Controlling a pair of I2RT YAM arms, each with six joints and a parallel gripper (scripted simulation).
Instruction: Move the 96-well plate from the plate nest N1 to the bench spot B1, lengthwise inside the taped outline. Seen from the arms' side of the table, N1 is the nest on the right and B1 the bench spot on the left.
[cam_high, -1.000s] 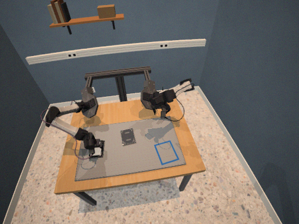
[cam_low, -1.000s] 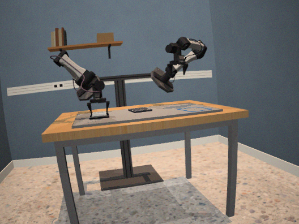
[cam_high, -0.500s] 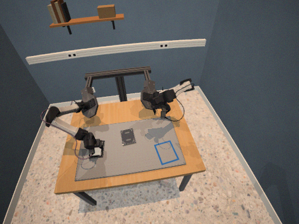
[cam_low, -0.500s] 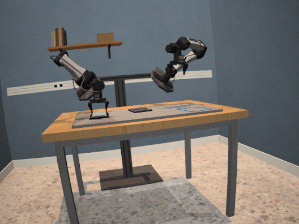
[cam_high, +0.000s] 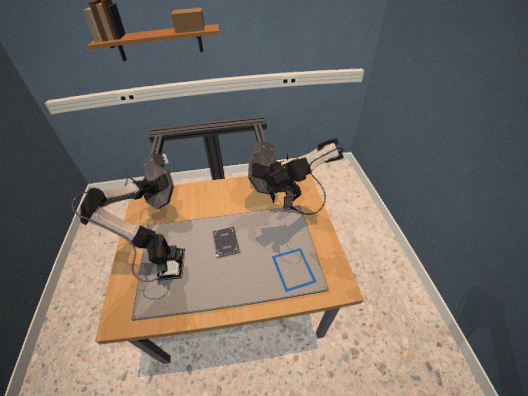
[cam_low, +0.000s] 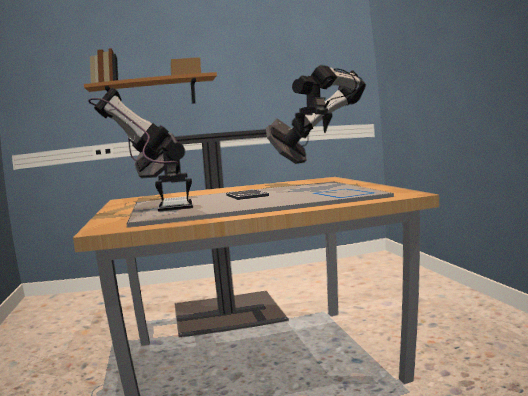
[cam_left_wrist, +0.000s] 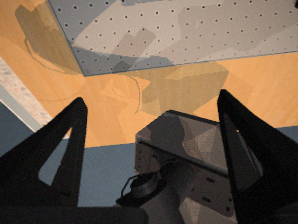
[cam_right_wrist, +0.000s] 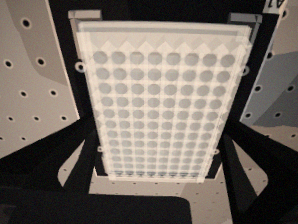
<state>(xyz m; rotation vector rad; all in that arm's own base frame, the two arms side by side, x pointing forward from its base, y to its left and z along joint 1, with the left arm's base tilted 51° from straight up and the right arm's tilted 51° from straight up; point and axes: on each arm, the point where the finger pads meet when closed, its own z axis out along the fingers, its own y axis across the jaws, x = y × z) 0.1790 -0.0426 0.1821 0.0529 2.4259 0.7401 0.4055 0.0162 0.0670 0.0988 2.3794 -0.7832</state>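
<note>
My right gripper is now right at the white 96-well plate. Round my right hand: black nest N1 (2 cm below); then grey perforated mat (28 cm to the left, 3 cm below, 1 cm behind); then dark grey nest (28 cm to the left, 9 cm behind, 2 cm below).
</note>
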